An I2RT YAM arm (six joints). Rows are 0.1 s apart.
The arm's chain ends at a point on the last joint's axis. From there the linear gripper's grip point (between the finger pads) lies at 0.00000 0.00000 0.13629 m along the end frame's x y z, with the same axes.
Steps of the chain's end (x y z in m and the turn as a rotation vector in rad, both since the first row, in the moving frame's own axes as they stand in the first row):
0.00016 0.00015 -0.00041 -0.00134 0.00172 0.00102
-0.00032 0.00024 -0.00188 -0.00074 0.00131 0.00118
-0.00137 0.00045 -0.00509 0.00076 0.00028 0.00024
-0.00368 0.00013 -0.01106 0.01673 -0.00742 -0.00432
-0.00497 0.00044 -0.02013 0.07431 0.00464 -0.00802
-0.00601 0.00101 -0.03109 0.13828 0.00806 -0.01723
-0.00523 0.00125 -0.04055 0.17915 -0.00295 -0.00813
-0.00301 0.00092 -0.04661 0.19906 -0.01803 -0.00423
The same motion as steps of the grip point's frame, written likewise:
0.00039 0.00033 -0.00041 -0.00134 0.00172 0.00102
-0.00014 0.00034 -0.00188 -0.00074 0.00131 0.00118
-0.00133 0.00035 -0.00509 0.00076 0.00028 0.00024
-0.00470 -0.00215 -0.01108 0.01673 -0.00742 -0.00432
-0.00438 -0.00968 -0.02051 0.07431 0.00464 -0.00802
-0.00508 -0.01778 -0.03240 0.13828 0.00806 -0.01723
-0.00573 -0.02303 -0.04273 0.17915 -0.00295 -0.00813
-0.00551 -0.02602 -0.04932 0.19906 -0.01803 -0.00423

